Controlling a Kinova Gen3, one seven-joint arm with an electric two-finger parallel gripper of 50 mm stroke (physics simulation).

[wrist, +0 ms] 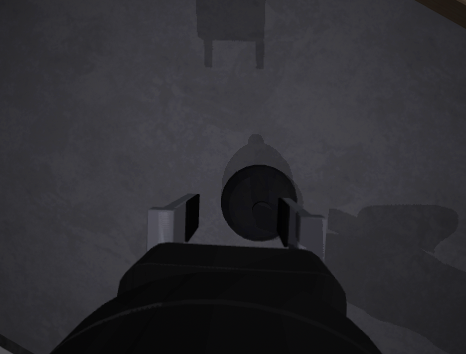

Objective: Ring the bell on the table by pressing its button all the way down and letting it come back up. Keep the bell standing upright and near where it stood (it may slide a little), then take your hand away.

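Places are measured from the arm's base along level axes (x left, y back, z up), in centimetres.
Where they show: gripper, fingertip midpoint: point(238, 212).
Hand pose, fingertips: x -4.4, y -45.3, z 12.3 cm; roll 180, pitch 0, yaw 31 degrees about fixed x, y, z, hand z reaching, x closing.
Observation:
After its pixels a point has its place.
The dark round bell point(245, 187) {x -4.4, y -44.6, z 1.7 cm} stands upright on the grey table point(125, 120) {x -20.0, y -46.1, z -2.1 cm}, right of the middle in the wrist view, with its shadow stretching upward in the picture. Its button point(262, 214) {x -1.9, y -45.5, z 4.5 cm} shows faintly as a small dark round shape, lower right of the bell's centre. My gripper point(238, 212) {x -4.4, y -45.3, z 12.3 cm} is open and empty. The bell appears between the two fingers, closer to the right one, whose tip covers part of the bell's lower right edge. The height of the fingertips above the bell is hard to tell, and I cannot see any contact.
A brown wooden edge point(447, 12) {x 3.6, y -16.2, z -1.3 cm} shows at the top right corner. A two-pronged shadow falls on the table at the top, and a broad shadow lies at the right. A dark edge crosses the lower left corner.

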